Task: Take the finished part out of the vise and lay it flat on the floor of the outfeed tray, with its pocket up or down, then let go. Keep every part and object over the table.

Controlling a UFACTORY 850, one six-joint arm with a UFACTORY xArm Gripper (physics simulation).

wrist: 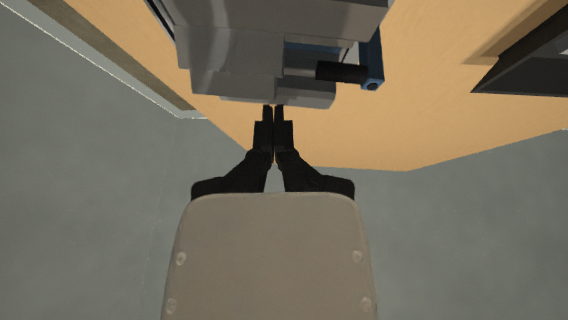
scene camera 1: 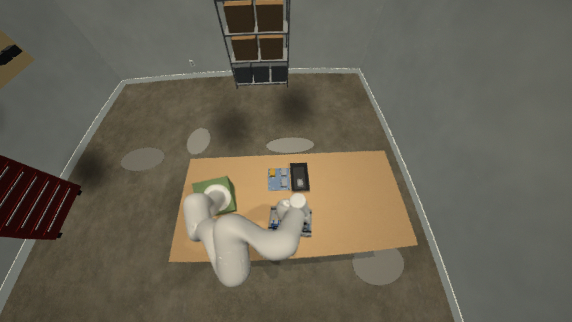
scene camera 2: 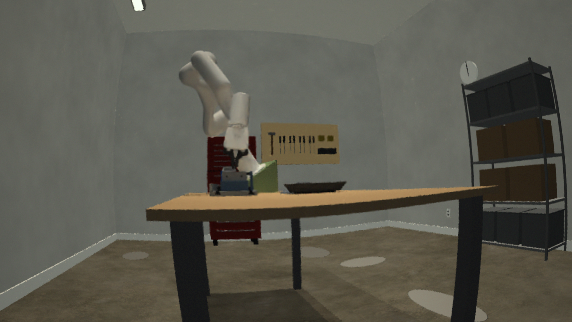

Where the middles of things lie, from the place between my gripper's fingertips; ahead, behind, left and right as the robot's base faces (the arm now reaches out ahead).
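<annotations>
From the black rod (wrist: 326, 70), my gripper is 5 cm to the right of it, 2 cm past it, and it's 2 cm above it as well.
</annotations>
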